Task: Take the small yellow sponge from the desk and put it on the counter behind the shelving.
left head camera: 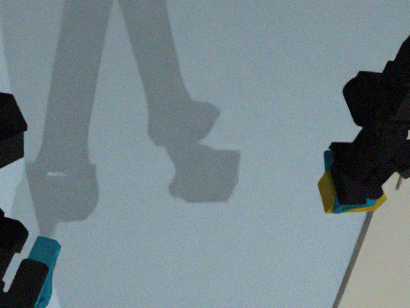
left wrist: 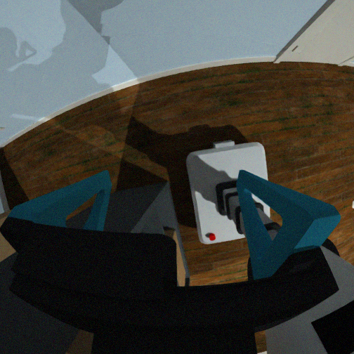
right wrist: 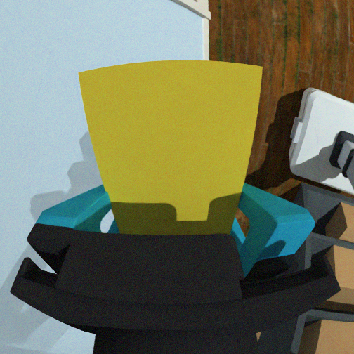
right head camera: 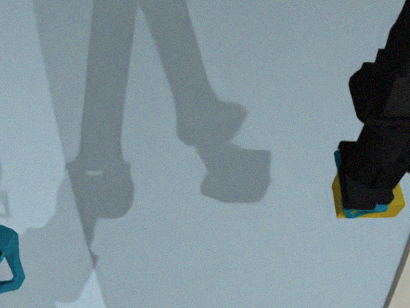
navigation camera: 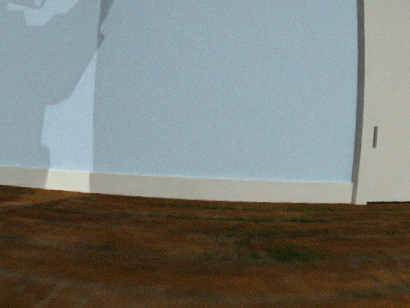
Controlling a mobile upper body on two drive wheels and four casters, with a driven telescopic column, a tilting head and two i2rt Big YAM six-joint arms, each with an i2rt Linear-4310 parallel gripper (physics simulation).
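Places are measured from the left arm's base along level axes (x ahead, y up, z right), in centimetres.
Pixels of known places: left gripper, fingertip midpoint: (left head camera: 2, 285); right gripper, fingertip midpoint: (left head camera: 332, 197) (right head camera: 347, 201).
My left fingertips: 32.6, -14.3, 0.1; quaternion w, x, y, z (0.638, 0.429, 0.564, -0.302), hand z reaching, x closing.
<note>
Behind a point stands the place of what it marks, as x, y, z.
The yellow sponge (left head camera: 327, 192) {57.5, -19.1, 42.7} (right head camera: 395, 202) {54.8, -18.6, 51.1} (right wrist: 175, 135) is between the teal fingers of my right gripper (right wrist: 174, 177), which is shut on it and holds it up in front of the pale blue wall. My left gripper (left wrist: 173, 177) is open, with nothing between its fingers; in the left head camera one of its teal fingers shows at the lower left. Grey shelving (left wrist: 179, 245) with brown boxes shows low in the left wrist view, and in the right wrist view the shelving (right wrist: 305, 245) is at the lower right. The desk and the counter do not show.
A pale blue wall (left head camera: 280, 90) {98.1, -11.8, 44.5} (right head camera: 300, 90) {98.1, -12.6, 41.9} (navigation camera: 225, 90) {97.6, -96.3, 26.8} stands ahead, with a white baseboard (navigation camera: 225, 187) {96.4, -135.4, 28.5}. A cream door (left head camera: 385, 250) {97.8, -71.8, 97.2} (navigation camera: 387, 100) {97.8, -95.8, 97.3} is at the right. My white base (left wrist: 227, 165) (right wrist: 322, 135) stands on the brown wooden floor (left wrist: 310, 130) (navigation camera: 200, 250) {64.5, -141.0, 20.9}. Arm shadows fall on the wall.
</note>
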